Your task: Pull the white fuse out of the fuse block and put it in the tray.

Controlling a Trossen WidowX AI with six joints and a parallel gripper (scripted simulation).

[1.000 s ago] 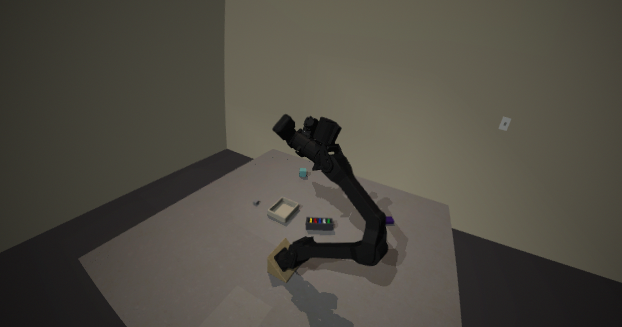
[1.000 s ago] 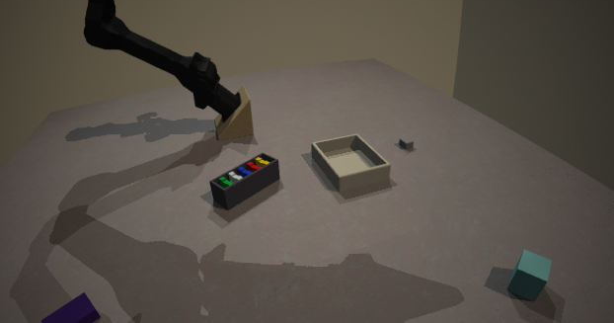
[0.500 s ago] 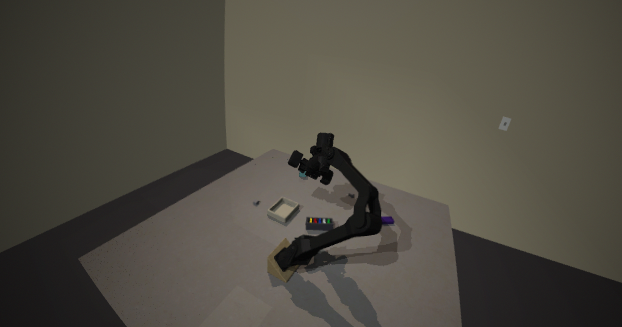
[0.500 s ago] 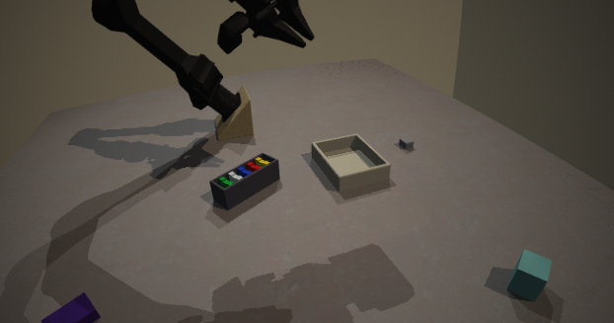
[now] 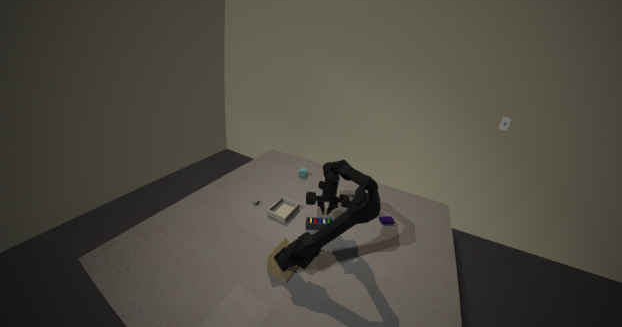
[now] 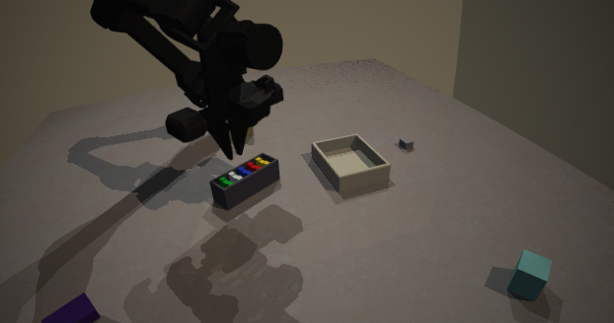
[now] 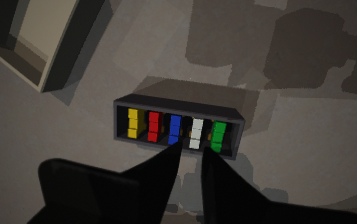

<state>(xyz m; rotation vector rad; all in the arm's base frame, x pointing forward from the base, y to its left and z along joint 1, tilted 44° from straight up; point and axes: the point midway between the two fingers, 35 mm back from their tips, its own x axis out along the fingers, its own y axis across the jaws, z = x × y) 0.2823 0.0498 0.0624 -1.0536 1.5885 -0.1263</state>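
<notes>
The white fuse lies 5 cm below my gripper tip. Round my gripper tip: purple flat piece 23 cm ahead, 25 cm to the right, 7 cm below; teal cube 32 cm ahead, 33 cm to the left, 6 cm below; beige tray 3 cm behind, 21 cm to the left, 7 cm below.
</notes>
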